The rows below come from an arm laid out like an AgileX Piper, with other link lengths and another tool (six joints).
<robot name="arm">
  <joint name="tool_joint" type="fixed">
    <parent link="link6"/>
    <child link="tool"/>
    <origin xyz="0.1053 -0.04 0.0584" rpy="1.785 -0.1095 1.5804"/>
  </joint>
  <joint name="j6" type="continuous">
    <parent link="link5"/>
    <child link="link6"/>
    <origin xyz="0.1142 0 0.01" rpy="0 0 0"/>
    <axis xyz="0.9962 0 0.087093"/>
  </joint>
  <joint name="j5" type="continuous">
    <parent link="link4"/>
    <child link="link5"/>
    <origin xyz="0 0 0" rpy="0 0 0"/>
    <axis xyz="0 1 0"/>
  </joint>
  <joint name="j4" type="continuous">
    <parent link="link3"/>
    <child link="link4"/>
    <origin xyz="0.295 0 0.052" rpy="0 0 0"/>
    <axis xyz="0.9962 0 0.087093"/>
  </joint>
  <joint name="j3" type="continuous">
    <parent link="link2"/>
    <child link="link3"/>
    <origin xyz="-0.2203 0 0.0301" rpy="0 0 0"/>
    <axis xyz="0 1 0"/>
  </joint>
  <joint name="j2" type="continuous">
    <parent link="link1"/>
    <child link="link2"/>
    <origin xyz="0 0 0" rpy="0 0 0"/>
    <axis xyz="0 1 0"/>
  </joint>
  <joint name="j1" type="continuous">
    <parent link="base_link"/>
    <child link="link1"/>
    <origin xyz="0 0 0.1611" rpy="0 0 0"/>
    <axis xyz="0 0 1"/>
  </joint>
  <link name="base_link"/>
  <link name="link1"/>
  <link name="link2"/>
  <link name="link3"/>
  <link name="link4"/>
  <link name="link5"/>
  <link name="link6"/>
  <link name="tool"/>
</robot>
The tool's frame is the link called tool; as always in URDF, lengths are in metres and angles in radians. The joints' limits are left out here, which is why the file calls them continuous.
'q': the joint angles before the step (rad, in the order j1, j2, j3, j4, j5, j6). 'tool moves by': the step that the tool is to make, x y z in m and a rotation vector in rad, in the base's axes. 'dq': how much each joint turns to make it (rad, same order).
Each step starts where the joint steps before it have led.
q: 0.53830, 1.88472, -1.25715, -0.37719, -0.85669, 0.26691
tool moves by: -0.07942, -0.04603, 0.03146, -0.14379, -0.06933, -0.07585
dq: 0.00002, -0.47569, 0.41634, 0.00308, 0.12130, -0.14961
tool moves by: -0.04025, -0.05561, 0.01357, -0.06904, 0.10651, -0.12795
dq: -0.00002, -0.44185, 0.21649, 0.02437, 0.37214, 0.02076
